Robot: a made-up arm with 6 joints.
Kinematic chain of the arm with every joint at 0, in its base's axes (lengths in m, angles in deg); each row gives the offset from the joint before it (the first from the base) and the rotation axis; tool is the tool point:
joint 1: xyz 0 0 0.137 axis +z
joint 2: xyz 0 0.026 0 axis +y
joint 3: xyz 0 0 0.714 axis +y
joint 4: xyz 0 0 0.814 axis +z
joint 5: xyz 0 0 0 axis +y
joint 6: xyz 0 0 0.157 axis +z
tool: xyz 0 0 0
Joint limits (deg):
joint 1: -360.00..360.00
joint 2: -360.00..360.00
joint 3: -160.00..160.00
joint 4: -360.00..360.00
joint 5: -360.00..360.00
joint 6: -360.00..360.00
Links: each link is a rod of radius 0.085 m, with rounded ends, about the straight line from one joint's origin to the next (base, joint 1, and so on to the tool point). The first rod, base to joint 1, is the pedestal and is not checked.
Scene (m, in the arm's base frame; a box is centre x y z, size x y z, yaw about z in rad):
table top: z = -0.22
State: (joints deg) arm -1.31 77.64 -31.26 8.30 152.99 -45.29
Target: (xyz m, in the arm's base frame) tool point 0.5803 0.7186 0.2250
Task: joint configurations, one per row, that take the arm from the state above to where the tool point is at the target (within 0.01 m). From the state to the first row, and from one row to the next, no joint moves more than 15 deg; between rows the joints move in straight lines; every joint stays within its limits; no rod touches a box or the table.
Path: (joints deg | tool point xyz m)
1: 4.24 73.18 -17.75 8.45 152.62 -45.29 | 1.2732 0.1311 0.6676
2: 9.79 68.73 -4.24 8.59 152.24 -45.29 | 1.2805 0.2584 0.6215
3: 15.34 64.27 9.26 8.74 151.87 -45.29 | 1.2552 0.3829 0.5683
4: 20.89 59.82 22.77 8.88 151.50 -45.29 | 1.1985 0.4976 0.5097
5: 26.44 55.36 36.28 9.03 151.12 -45.29 | 1.1127 0.5957 0.4486
6: 31.99 50.91 49.79 9.17 150.75 -45.29 | 1.0021 0.6710 0.3871
7: 37.54 46.45 63.29 9.32 150.38 -45.29 | 0.8720 0.7187 0.3280
8: 43.09 42.00 76.80 9.47 150.01 -45.29 | 0.7290 0.7352 0.2731
9: 48.64 37.54 90.31 9.61 149.63 -45.29 | 0.5803 0.7186 0.2250

